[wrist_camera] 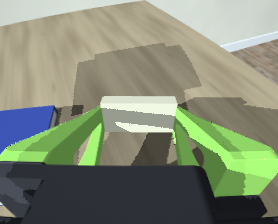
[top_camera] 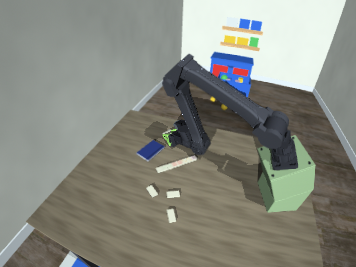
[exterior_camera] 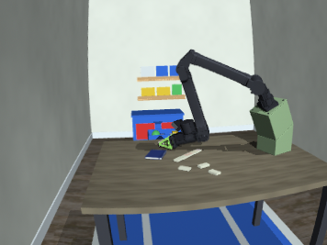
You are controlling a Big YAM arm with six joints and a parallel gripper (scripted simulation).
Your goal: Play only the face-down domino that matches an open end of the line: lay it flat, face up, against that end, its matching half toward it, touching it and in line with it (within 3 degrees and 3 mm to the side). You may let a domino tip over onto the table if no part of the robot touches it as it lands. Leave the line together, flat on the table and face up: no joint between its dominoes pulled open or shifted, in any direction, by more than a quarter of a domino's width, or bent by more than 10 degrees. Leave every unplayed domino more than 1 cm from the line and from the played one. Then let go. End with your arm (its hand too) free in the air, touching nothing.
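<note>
My hand is right at the domino.
</note>
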